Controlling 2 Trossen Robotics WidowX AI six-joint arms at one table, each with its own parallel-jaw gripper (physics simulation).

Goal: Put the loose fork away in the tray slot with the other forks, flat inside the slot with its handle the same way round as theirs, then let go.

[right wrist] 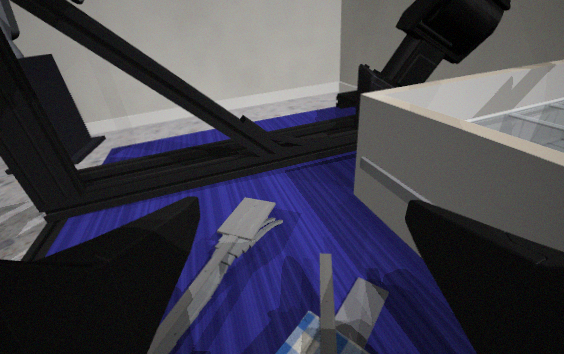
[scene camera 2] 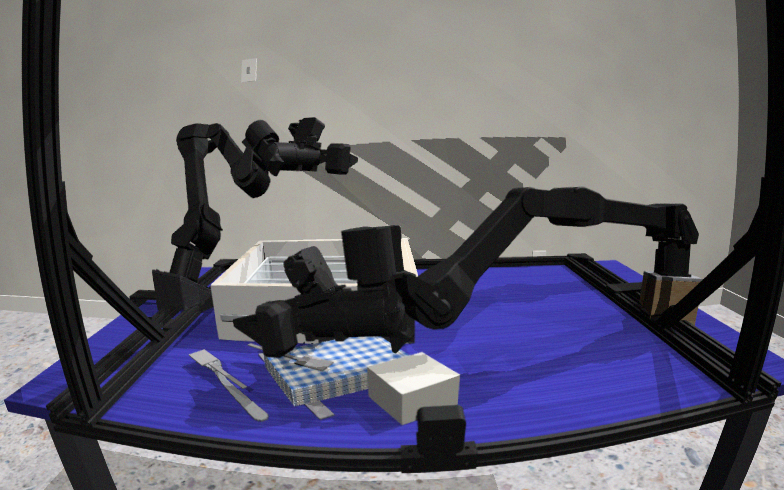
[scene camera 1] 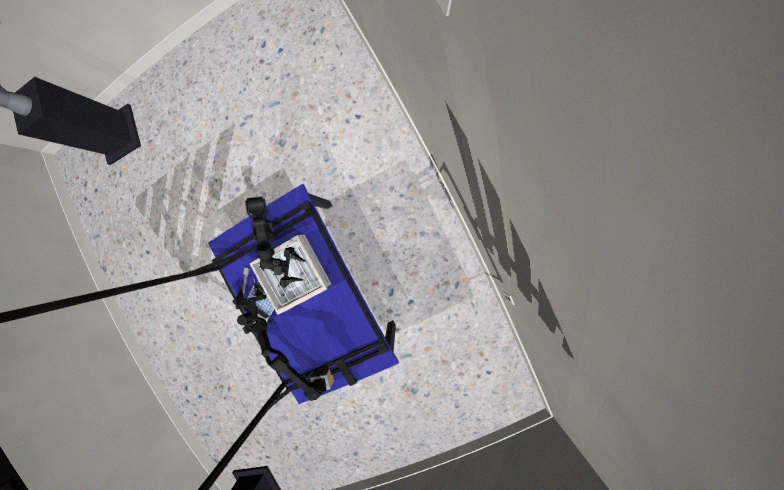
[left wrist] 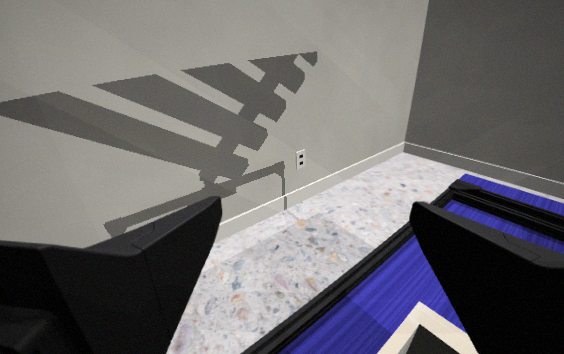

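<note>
A pale grey fork (right wrist: 270,226) lies on the table in the right wrist view, its curved tines showing beside and partly under a flat-headed utensil (right wrist: 247,216) (scene camera 2: 203,356); I cannot tell their handles apart. The slotted tray (scene camera 2: 277,271) (right wrist: 537,122) sits inside a white open box (scene camera 2: 231,306) (right wrist: 425,135) (scene camera 1: 317,263); the forks in it cannot be made out. My left gripper (scene camera 1: 301,271) (scene camera 2: 354,159) (left wrist: 315,208) is open and empty, high above the box. My right gripper (scene camera 2: 231,321) (right wrist: 304,208) is open and empty, above the table beside the box and near the utensils.
A blue-checked cloth stack (scene camera 2: 346,361) lies before the box, with a grey utensil (scene camera 2: 312,362) on it and another piece (scene camera 2: 319,409) jutting from beneath. A small white box (scene camera 2: 413,384) stands beside it. Black frame rails (scene camera 2: 520,459) edge the blue table (scene camera 2: 537,358).
</note>
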